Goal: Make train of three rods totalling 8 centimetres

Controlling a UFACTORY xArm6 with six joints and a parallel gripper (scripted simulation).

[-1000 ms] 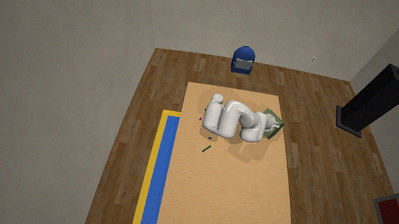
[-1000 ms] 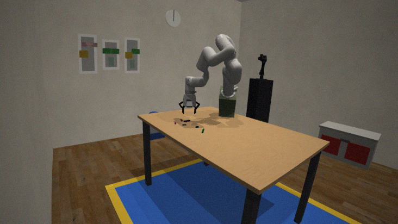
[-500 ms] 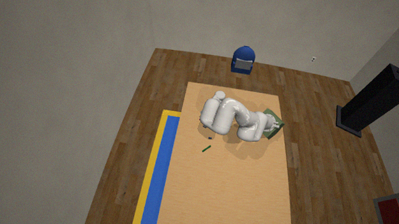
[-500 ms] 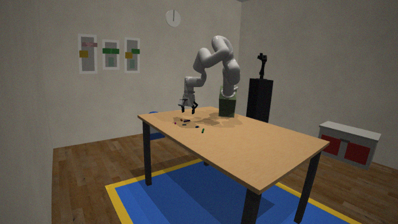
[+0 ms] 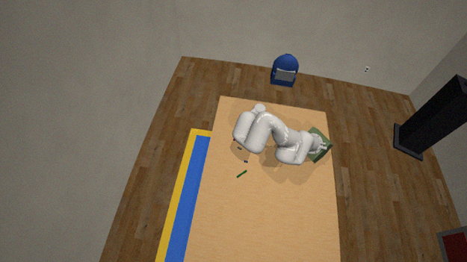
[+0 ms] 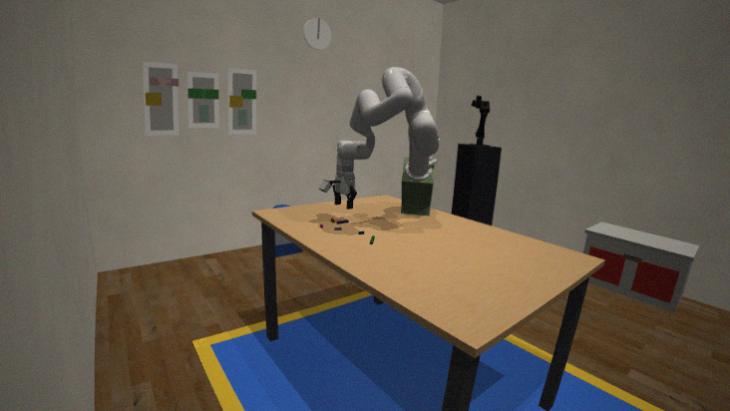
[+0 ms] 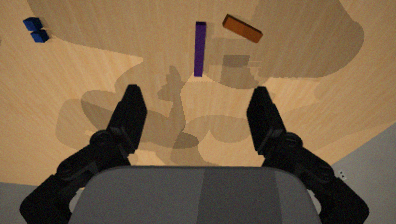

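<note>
My gripper is now 80 mm above the purple rod. Round my hand: magenta rod (110 mm ahead, 80 mm below, 50 mm to the left); then orange rod (80 mm below, 40 mm ahead, 30 mm to the right); then grey rod (100 mm to the left, 80 mm below, 50 mm ahead).
</note>
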